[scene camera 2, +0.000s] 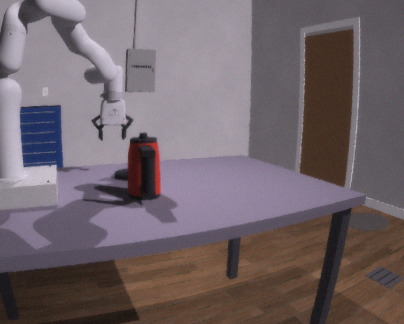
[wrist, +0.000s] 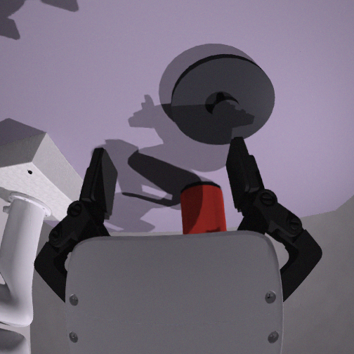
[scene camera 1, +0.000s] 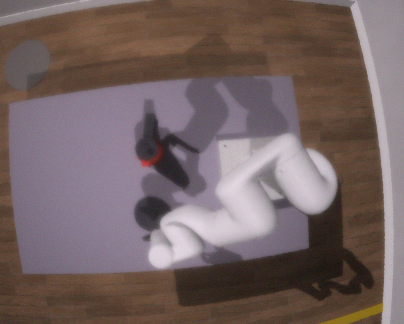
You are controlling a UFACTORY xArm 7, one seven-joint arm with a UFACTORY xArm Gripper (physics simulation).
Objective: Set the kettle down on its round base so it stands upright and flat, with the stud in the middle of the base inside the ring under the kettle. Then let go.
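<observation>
The red kettle (scene camera 1: 160, 153) (scene camera 2: 134, 172) (wrist: 203, 212) with black lid and handle stands upright on the table, beside its base and apart from it. Its handle (scene camera 1: 150, 121) (scene camera 2: 148, 172) faces scene camera 2. The round dark base (scene camera 1: 150, 212) (scene camera 2: 121, 174) (wrist: 195, 117) lies flat on the table; its middle stud (wrist: 218, 102) shows in the wrist view, partly in shadow. The ring under the kettle is hidden. My gripper (scene camera 2: 112, 138) (wrist: 168, 154) is open and empty, above table height and apart from kettle and base. In scene camera 1 the arm mostly hides it.
The purple table (scene camera 1: 75, 200) (scene camera 2: 240, 190) (wrist: 310, 125) carries the kettle, the base and the arm's white mounting block (scene camera 1: 235, 155) (scene camera 2: 35, 192) (wrist: 30, 165). The white arm (scene camera 1: 245, 210) (scene camera 2: 95, 55) reaches over the table near the base. Dark shadows lie around the kettle.
</observation>
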